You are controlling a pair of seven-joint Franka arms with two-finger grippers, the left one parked.
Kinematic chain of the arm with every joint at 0, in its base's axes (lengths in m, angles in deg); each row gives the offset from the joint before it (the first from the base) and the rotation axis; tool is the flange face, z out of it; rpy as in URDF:
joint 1: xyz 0 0 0.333 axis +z
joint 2: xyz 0 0 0 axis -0.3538 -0.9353 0
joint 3: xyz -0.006 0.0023 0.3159 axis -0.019 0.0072 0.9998
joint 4: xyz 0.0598 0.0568 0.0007 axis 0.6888 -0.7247 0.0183
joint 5: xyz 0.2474 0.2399 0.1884 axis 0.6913 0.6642 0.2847
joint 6: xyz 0 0 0 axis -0.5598 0.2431 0.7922
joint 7: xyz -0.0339 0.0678 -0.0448 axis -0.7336 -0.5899 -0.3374
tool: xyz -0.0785 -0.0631 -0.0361 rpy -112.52 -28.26 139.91
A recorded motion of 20 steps. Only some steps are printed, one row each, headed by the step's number.
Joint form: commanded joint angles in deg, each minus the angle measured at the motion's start. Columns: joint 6, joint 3, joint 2, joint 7, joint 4, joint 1, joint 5.
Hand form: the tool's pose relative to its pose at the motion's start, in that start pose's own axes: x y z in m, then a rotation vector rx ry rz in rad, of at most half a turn. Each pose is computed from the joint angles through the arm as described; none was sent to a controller.
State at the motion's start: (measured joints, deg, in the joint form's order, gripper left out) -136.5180 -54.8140 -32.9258 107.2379 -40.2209 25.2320 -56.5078
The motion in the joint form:
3: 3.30 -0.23 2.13 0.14 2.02 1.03 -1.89
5: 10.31 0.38 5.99 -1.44 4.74 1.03 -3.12
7: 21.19 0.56 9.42 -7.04 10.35 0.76 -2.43
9: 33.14 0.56 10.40 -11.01 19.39 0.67 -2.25
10: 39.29 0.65 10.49 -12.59 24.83 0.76 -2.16
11: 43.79 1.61 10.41 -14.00 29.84 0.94 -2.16
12: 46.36 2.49 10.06 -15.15 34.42 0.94 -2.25
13: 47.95 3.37 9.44 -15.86 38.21 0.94 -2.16
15: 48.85 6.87 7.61 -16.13 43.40 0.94 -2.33
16: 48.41 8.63 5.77 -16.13 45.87 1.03 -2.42
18: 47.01 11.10 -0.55 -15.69 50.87 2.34 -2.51
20: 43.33 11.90 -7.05 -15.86 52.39 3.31 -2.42
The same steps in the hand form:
3: 0.0001 -0.0139 -0.0305 -0.0121 0.0300 -0.0397
5: -0.0014 -0.0244 -0.0808 -0.0357 0.0406 -0.0935
7: 0.0020 -0.0305 -0.1450 -0.0618 0.0166 -0.1795
9: 0.0083 -0.0384 -0.2112 -0.0864 -0.0096 -0.2401
10: 0.0087 -0.0428 -0.2480 -0.0928 -0.0196 -0.2669
11: 0.0017 -0.0532 -0.2817 -0.0849 -0.0174 -0.3082
12: -0.0020 -0.0618 -0.3119 -0.0635 0.0023 -0.3414
13: -0.0055 -0.0700 -0.3339 -0.0394 0.0186 -0.3664
15: -0.0223 -0.0959 -0.3553 0.0092 0.0371 -0.4245
16: -0.0271 -0.1112 -0.3562 0.0375 0.0404 -0.4503
18: -0.0288 -0.1477 -0.3272 0.0796 0.0110 -0.4875
20: -0.0178 -0.1732 -0.2674 0.0995 -0.0318 -0.5000

